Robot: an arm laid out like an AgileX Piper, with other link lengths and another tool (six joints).
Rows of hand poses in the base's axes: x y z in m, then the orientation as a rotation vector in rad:
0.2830, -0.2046, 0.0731, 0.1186, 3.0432, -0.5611
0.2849, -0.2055, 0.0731, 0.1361, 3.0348, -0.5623
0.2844, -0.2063, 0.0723, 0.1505, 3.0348, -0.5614
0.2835, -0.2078, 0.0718, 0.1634, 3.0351, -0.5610
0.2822, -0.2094, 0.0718, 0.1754, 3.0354, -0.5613
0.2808, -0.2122, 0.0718, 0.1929, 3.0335, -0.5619
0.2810, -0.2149, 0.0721, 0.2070, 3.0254, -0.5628
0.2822, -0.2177, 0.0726, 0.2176, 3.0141, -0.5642
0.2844, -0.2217, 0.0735, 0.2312, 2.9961, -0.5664
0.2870, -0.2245, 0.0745, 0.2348, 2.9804, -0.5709
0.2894, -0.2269, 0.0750, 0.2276, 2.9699, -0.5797
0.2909, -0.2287, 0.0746, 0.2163, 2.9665, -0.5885
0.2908, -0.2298, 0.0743, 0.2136, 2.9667, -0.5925
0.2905, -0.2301, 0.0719, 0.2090, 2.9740, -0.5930
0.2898, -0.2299, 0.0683, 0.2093, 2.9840, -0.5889
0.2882, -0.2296, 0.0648, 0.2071, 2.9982, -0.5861
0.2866, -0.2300, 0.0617, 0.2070, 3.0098, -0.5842
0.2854, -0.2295, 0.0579, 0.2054, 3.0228, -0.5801
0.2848, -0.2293, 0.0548, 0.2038, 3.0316, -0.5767
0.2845, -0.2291, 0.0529, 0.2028, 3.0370, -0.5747
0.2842, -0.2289, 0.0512, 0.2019, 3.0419, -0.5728
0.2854, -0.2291, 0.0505, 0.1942, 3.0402, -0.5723
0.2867, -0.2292, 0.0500, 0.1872, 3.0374, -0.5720
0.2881, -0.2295, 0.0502, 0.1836, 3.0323, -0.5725
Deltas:
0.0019, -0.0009, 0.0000, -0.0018, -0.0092, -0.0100
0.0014, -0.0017, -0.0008, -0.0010, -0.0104, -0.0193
0.0005, -0.0032, -0.0013, -0.0005, -0.0111, -0.0276
-0.0008, -0.0048, -0.0013, -0.0004, -0.0115, -0.0354
-0.0022, -0.0076, -0.0013, -0.0008, -0.0143, -0.0465
-0.0020, -0.0103, -0.0010, -0.0024, -0.0227, -0.0545
-0.0008, -0.0131, -0.0005, -0.0048, -0.0339, -0.0600
0.0014, -0.0171, 0.0004, -0.0088, -0.0515, -0.0666
0.0040, -0.0199, 0.0014, -0.0141, -0.0659, -0.0672
0.0064, -0.0223, 0.0019, -0.0215, -0.0739, -0.0615
0.0079, -0.0241, 0.0015, -0.0279, -0.0748, -0.0540
0.0078, -0.0252, 0.0012, -0.0305, -0.0736, -0.0525
0.0075, -0.0255, -0.0012, -0.0297, -0.0662, -0.0504
0.0068, -0.0253, -0.0048, -0.0254, -0.0574, -0.0517
0.0052, -0.0250, -0.0083, -0.0214, -0.0442, -0.0520
0.0036, -0.0254, -0.0114, -0.0183, -0.0334, -0.0534
0.0024, -0.0249, -0.0152, -0.0137, -0.0216, -0.0539
0.0018, -0.0247, -0.0183, -0.0102, -0.0137, -0.0539
0.0015, -0.0245, -0.0202, -0.0081, -0.0088, -0.0539
0.0012, -0.0243, -0.0219, -0.0062, -0.0044, -0.0539
0.0024, -0.0245, -0.0226, -0.0062, -0.0058, -0.0487
0.0037, -0.0246, -0.0231, -0.0066, -0.0081, -0.0438
0.0051, -0.0249, -0.0229, -0.0078, -0.0128, -0.0408

